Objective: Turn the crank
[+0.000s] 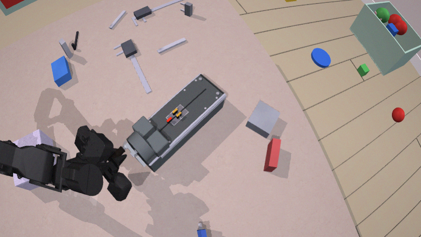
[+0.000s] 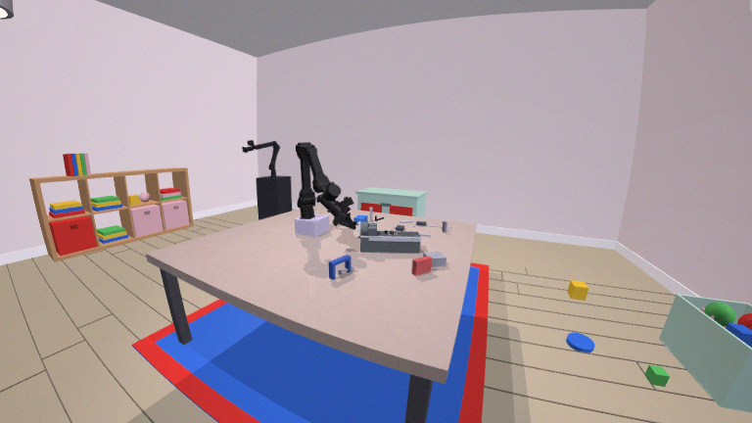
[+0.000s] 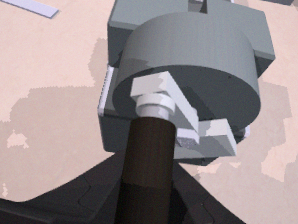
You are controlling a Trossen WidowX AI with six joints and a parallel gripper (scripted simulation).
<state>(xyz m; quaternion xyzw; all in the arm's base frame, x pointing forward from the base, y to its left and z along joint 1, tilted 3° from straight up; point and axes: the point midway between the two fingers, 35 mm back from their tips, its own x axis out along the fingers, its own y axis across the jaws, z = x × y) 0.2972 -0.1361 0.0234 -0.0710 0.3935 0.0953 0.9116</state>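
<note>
The dark brown crank handle lies 2 cm behind my gripper tip and 2 cm above it. Round my gripper tip: red pointer: 14 cm ahead, 2 cm to the left, 1 cm below; red block: 32 cm ahead, 18 cm to the right, 6 cm below; grey block: 36 cm ahead, 8 cm to the right, 7 cm below.
</note>
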